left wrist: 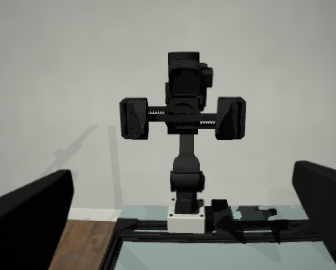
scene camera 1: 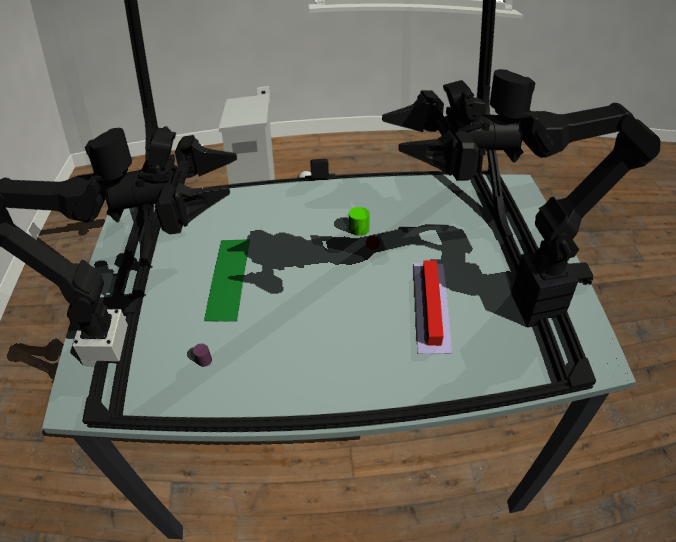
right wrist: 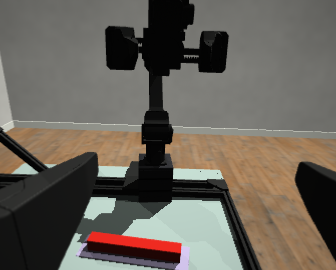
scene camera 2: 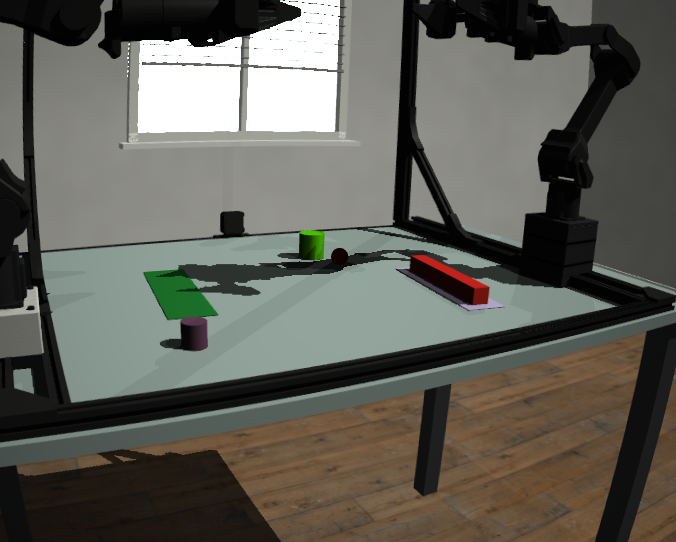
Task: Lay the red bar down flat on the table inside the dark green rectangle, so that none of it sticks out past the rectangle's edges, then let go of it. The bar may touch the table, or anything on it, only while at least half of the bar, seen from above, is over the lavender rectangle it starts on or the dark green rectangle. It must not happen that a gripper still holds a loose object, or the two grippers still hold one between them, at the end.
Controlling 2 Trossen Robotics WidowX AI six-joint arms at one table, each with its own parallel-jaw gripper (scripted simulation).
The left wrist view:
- my left gripper: 184, 176
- my right gripper: 179, 130
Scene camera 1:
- my left gripper: 390, 131
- my right gripper: 233, 172
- red bar: 435, 336
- dark green rectangle: 223, 304
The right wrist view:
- my left gripper: 173, 49
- my right gripper: 196, 166
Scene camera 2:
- my right gripper: 285, 17
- bright green cylinder: 311, 243
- dark green rectangle: 178, 296
